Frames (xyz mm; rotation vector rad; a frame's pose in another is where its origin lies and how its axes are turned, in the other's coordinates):
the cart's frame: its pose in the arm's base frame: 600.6 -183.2 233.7 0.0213 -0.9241 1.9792
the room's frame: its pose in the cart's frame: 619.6 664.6 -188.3 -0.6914 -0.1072 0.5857
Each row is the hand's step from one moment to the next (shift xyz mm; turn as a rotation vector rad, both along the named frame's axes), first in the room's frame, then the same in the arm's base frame.
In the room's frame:
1: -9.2 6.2 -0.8 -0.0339 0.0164 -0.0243
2: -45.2 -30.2 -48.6 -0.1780 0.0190 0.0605
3: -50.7 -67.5 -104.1 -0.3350 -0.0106 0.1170
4: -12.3 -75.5 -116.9 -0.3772 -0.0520 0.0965
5: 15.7 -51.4 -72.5 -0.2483 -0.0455 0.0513
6: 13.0 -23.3 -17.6 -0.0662 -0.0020 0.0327
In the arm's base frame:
1: 8.4 -4.9 -5.4 0.0419 0.0008 -0.0159
2: 63.3 22.3 28.5 0.1209 -0.1451 0.0044
3: 96.1 71.9 59.7 0.2250 -0.2691 0.0544
4: 69.8 103.6 62.6 0.2709 -0.2674 0.0969
5: 23.3 76.8 41.2 0.1844 -0.1641 0.0736
6: -2.4 24.9 19.9 0.0395 -0.0613 0.0117

